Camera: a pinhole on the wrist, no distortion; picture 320 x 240 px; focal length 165.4 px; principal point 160.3 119.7 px. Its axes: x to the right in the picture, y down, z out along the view. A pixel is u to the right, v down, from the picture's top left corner.
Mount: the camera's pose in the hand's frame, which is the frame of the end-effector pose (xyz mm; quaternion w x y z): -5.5 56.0 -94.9 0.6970 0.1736 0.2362 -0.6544
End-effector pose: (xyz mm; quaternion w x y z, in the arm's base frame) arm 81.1 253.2 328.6 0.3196 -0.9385 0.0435 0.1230
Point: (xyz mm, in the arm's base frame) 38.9 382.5 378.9
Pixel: 213.5 63.2
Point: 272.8 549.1 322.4
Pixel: 217.0 181.6
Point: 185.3 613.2 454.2
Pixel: 261.8 129.0
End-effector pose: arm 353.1 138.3 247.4 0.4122 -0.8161 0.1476 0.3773
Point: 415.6 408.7 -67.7
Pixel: 101.3 228.5
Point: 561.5 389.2 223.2
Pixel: 232.6 185.4
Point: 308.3 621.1 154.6
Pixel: 143.0 124.8
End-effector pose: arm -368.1 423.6 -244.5 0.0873 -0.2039 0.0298 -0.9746
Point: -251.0 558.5 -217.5
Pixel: 197.0 14.9
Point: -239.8 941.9 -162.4
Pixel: 281.1 36.6
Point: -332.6 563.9 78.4
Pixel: 146.1 130.1
